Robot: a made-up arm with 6 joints.
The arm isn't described. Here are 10 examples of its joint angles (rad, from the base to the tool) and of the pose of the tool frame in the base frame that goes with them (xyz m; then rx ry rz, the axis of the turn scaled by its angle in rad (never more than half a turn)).
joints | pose
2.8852 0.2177 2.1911 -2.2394 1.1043 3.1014 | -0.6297 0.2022 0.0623 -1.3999 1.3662 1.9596
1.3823 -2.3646 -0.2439 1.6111 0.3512 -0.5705 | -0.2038 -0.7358 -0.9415 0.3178 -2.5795 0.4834
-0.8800 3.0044 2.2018 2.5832 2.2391 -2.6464 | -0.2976 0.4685 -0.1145 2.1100 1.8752 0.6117
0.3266 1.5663 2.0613 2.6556 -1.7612 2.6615 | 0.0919 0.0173 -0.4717 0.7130 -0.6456 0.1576
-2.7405 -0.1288 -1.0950 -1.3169 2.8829 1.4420 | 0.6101 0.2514 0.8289 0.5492 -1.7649 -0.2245
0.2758 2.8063 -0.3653 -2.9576 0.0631 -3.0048 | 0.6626 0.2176 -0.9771 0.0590 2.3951 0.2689
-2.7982 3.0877 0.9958 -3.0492 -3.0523 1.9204 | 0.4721 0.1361 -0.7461 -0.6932 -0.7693 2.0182
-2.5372 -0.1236 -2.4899 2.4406 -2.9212 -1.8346 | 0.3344 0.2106 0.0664 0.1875 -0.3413 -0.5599
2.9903 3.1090 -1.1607 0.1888 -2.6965 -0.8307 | -0.6240 0.0725 -0.5805 0.7762 0.4514 1.9082
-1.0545 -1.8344 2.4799 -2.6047 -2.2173 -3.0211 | 0.0476 0.0547 0.4825 1.0406 2.5069 0.2986
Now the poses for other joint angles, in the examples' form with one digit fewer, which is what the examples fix.
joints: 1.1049 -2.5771 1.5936 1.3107 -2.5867 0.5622
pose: -0.348 -0.733 0.044 -1.573 1.571 -0.400
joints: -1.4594 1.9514 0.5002 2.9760 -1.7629 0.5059
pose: 0.108 -0.835 -0.674 -1.421 1.987 1.391
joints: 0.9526 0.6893 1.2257 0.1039 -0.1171 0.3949
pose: 0.609 0.906 0.231 -0.423 1.872 1.003
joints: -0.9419 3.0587 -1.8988 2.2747 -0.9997 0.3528
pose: 0.431 -0.644 -0.116 1.576 -1.091 0.689
